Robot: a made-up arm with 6 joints. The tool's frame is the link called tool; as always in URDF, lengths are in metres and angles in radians. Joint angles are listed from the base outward. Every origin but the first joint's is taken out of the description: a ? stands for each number. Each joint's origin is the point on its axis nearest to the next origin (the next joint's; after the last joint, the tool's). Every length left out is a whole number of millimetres.
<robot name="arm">
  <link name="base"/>
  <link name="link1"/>
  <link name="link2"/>
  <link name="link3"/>
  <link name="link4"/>
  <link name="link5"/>
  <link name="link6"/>
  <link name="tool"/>
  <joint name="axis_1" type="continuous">
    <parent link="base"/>
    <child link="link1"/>
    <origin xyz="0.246 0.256 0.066" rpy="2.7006 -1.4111 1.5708"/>
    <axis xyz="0 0 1"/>
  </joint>
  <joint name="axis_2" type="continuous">
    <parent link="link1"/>
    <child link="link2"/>
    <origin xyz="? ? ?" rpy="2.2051 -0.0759 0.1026"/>
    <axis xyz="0 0 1"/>
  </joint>
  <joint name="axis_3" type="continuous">
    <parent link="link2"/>
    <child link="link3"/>
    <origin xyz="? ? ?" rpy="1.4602 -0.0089 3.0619"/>
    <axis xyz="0 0 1"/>
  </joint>
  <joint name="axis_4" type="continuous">
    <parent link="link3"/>
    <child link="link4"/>
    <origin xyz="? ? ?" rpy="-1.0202 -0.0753 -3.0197"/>
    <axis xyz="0 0 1"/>
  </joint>
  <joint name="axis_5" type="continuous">
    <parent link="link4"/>
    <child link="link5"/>
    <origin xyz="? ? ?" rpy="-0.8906 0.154 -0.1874"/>
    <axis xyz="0 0 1"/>
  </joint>
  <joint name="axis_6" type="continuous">
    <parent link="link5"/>
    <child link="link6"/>
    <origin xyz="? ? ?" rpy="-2.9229 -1.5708 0"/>
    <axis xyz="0 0 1"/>
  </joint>
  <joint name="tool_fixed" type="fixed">
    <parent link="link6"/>
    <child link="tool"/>
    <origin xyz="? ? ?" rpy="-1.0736 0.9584 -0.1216"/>
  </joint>
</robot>
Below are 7 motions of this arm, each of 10 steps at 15 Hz.
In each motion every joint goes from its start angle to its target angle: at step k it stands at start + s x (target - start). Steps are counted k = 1, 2, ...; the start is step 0. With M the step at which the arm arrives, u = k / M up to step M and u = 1 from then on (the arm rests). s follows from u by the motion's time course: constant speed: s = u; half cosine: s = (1 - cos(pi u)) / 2; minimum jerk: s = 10 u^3 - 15 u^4 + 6 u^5.
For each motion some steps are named. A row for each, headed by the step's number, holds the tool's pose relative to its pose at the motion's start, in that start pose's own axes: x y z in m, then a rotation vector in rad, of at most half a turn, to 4 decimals.
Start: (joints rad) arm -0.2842 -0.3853 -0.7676 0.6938 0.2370 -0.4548
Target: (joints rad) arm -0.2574 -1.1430 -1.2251 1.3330 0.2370 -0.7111
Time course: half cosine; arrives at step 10
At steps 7, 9, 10:
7: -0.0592 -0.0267 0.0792 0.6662 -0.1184 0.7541
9: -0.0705 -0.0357 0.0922 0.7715 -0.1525 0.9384
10: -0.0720 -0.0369 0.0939 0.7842 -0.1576 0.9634

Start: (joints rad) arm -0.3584 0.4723 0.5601 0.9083 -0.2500 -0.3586
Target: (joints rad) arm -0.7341 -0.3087 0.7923 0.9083 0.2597 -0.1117
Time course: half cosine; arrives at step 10
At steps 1, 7, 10:
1: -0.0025 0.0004 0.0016 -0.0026 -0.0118 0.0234
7: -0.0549 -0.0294 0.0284 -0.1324 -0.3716 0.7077
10: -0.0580 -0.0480 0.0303 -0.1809 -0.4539 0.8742

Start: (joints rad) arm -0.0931 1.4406 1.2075 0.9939 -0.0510 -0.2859
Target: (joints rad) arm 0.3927 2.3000 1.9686 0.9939 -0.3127 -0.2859
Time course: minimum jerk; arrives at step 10
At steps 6, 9, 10:
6: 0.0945 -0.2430 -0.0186 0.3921 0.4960 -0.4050
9: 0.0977 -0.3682 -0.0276 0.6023 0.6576 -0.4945
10: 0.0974 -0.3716 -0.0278 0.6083 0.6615 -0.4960

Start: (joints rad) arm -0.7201 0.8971 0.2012 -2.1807 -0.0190 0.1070
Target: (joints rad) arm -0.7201 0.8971 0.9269 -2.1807 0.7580 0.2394
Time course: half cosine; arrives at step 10
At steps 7, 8, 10:
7: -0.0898 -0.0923 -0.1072 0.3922 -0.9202 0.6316
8: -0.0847 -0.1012 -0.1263 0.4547 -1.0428 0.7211
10: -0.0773 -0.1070 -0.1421 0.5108 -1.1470 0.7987

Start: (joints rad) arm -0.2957 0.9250 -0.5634 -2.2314 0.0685 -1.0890
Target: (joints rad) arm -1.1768 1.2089 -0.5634 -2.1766 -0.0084 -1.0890
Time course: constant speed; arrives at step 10
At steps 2, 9, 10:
2: -0.0957 0.0413 0.0028 -0.0695 -0.1882 -0.0700
9: -0.3680 0.2261 -0.1274 -0.3471 -0.8431 -0.2820
10: -0.3941 0.2538 -0.1613 -0.3916 -0.9356 -0.3082

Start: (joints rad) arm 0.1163 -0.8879 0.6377 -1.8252 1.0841 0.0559
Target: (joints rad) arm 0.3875 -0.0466 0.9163 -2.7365 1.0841 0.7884
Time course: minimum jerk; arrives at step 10
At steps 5, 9, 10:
5: -0.0379 0.0192 0.0090 -0.7397 -0.0401 0.5137
9: -0.0720 -0.0503 0.0139 -1.3060 -0.3361 1.1829
10: -0.0720 -0.0521 0.0141 -1.3141 -0.3439 1.1951

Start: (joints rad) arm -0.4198 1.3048 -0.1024 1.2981 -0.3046 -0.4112
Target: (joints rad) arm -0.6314 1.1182 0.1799 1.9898 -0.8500 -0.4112
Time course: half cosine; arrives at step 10
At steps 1, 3, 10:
1: 0.0014 0.0022 0.0033 0.0015 0.0156 0.0071
3: 0.0109 0.0177 0.0282 0.0074 0.1275 0.0648
10: 0.0288 0.0652 0.1431 -0.0744 0.5005 0.4089

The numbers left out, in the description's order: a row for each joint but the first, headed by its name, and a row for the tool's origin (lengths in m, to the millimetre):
axis_2: -0.097 -0.404 0
axis_3: -0.057 0.123 0
axis_4: 0.009 -0.058 0
axis_5: -0.179 -0.024 0
axis_6: 0.143 0.05 0
tool: 0.038 0.165 0

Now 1 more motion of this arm.
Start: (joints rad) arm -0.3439 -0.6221 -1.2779 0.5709 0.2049 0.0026
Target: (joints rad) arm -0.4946 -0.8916 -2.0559 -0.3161 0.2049 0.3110
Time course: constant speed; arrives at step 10
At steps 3, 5, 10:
3: -0.0128 0.0146 -0.0269 -0.2712 -0.3439 -0.2505
5: -0.0086 0.0184 -0.0459 -0.4311 -0.5472 -0.4575
10: 0.0313 -0.0057 -0.0690 -0.7349 -0.9187 -1.1117

